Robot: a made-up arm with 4 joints.
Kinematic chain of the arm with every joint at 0, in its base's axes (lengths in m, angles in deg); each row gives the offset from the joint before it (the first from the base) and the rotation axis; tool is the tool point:
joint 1: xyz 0 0 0.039 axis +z
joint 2: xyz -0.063 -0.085 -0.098 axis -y
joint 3: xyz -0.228 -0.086 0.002 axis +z
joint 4: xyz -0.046 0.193 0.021 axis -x
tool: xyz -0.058 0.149 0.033
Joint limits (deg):
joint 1: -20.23..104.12
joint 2: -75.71..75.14
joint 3: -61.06..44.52
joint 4: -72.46..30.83
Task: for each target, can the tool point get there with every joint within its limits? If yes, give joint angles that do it. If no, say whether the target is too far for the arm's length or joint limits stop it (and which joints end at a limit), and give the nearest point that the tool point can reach.
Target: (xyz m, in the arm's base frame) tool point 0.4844 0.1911 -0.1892
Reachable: no: joint limits stop it (at a limit: joint 1, joint 2) | nearest point 0.0729 0.0509 -0.0211 | short by 0.466 m
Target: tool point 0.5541 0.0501 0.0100
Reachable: no: joint limits stop it (at a limit: joint 1, joint 2) | nearest point 0.0908 0.0272 0.0389 | short by 0.465 m
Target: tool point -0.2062 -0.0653 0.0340
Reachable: yes | joints 62.83 -6.31 -39.00 -10.49
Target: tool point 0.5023 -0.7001 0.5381
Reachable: no: too far | nearest point 0.1532 -0.4458 0.2698 | short by 0.508 m
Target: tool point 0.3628 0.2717 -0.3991
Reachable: no: joint limits stop it (at a limit: joint 1, joint 2, joint 4) | nearest point -0.0316 0.2058 -0.2990 | short by 0.412 m
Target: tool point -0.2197 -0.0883 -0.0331
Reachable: yes | joints 67.06 -0.08 -36.84 11.47
